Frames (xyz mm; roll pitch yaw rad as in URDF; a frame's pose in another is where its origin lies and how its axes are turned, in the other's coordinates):
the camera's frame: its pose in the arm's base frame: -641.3 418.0 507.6 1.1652 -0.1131 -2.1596
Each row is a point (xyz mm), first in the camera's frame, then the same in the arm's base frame.
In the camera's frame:
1: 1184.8 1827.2 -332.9
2: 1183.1 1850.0 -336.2
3: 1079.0 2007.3 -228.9
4: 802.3 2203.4 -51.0
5: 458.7 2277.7 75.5
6: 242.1 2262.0 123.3
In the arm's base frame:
1: -344.2 -986.0 2179.0
2: -332.0 -989.4 2198.4
3: -293.2 -865.6 2372.3
4: -196.4 -565.7 2589.8
5: -71.7 -222.4 2668.5
6: 6.4 -15.2 2648.5

